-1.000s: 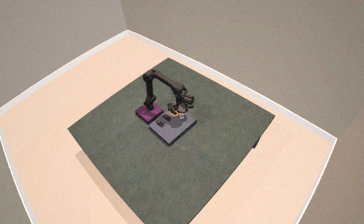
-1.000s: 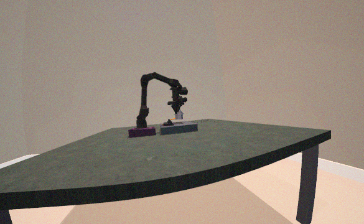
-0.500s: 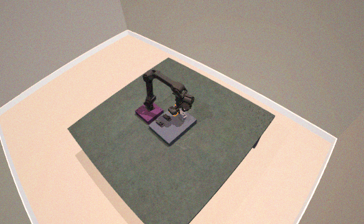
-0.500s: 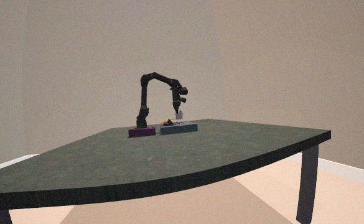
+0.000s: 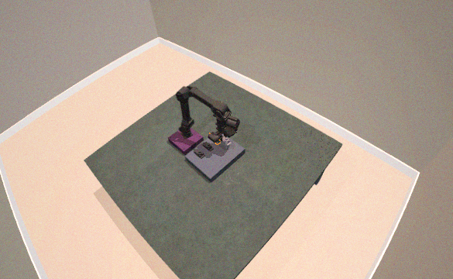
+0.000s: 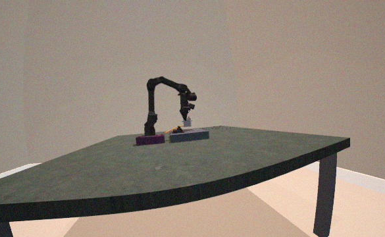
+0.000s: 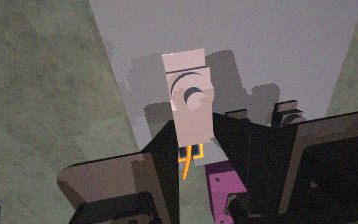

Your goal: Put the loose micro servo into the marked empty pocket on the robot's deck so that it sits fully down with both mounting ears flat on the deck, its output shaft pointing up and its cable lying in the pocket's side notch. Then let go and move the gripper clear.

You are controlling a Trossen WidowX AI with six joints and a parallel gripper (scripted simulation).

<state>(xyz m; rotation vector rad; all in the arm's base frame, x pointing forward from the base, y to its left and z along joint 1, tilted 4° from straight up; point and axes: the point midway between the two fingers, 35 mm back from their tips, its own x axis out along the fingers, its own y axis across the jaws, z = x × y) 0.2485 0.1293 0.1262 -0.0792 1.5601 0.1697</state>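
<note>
Right now the grey deck is 40 mm ahead of my gripper tip, 70 mm to the right of it and 100 mm below it.
</note>
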